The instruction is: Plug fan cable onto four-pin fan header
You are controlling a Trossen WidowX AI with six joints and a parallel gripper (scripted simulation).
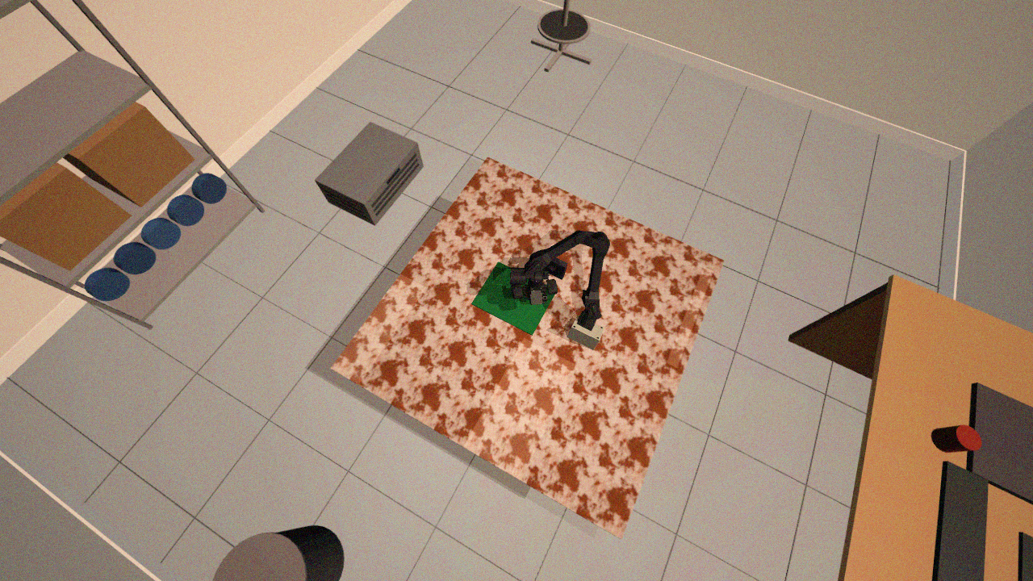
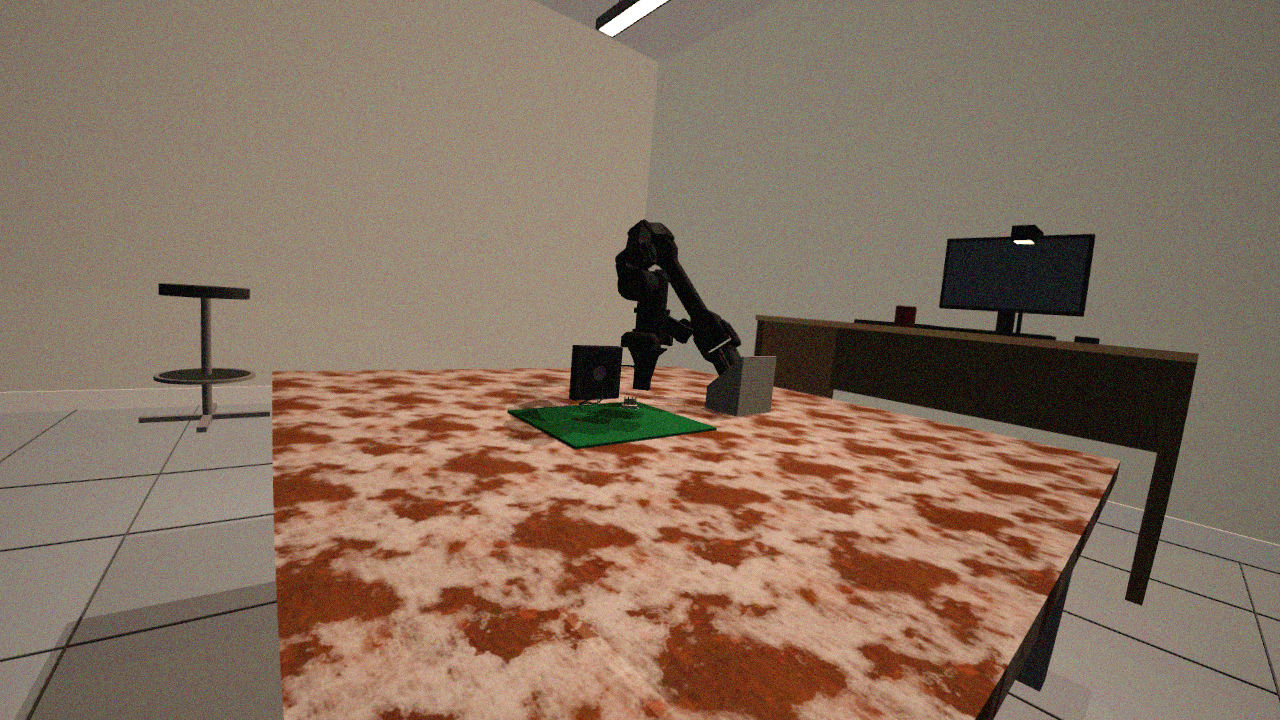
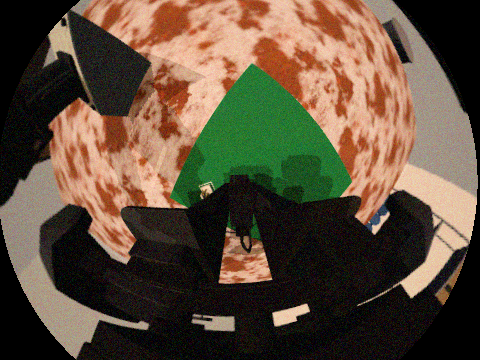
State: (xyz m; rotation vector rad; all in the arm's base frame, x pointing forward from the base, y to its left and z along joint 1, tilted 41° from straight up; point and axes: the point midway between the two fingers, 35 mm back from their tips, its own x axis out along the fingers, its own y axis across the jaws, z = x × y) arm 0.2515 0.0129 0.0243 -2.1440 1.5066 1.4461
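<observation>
Right now the white four-pin header is 7 cm below my gripper tip, 6 cm to the right of it and 1 cm behind it. Also, from my gripper tip: green board (8 cm below, 8 cm ahead, 1 cm to the left); then black plug (1 cm to the right, 1 cm above); then black fan (18 cm to the right, 1 cm below).
</observation>
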